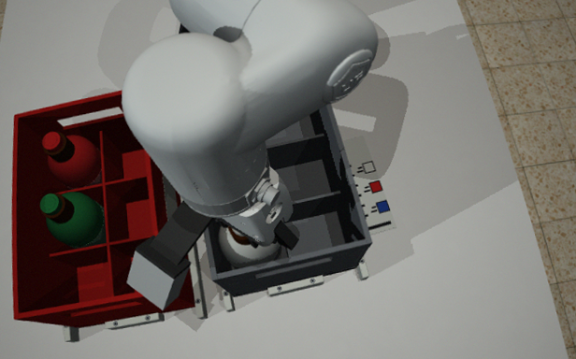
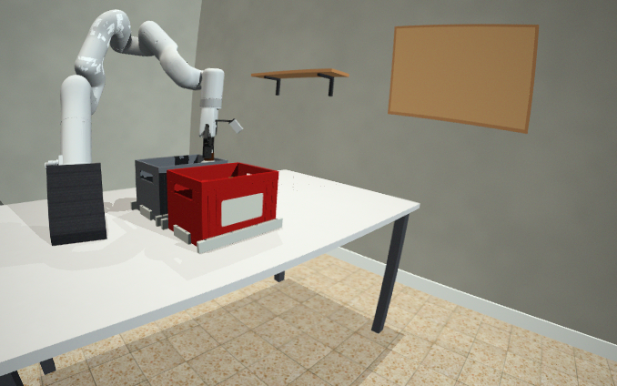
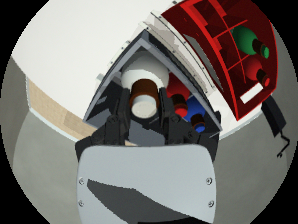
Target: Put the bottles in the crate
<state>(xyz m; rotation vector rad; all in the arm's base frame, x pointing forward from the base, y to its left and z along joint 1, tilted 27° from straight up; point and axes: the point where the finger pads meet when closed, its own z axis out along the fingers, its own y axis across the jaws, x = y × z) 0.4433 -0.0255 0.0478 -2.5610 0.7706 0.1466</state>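
Right now my hand is 7 cm above the white-label bottle. The rest, counted from my hand: grey crate: 12 cm below, 9 cm behind, 2 cm to the left; then pick list: 20 cm below, 16 cm to the left, 11 cm behind; then blue bottle: 17 cm behind, 12 cm below, 4 cm to the right.
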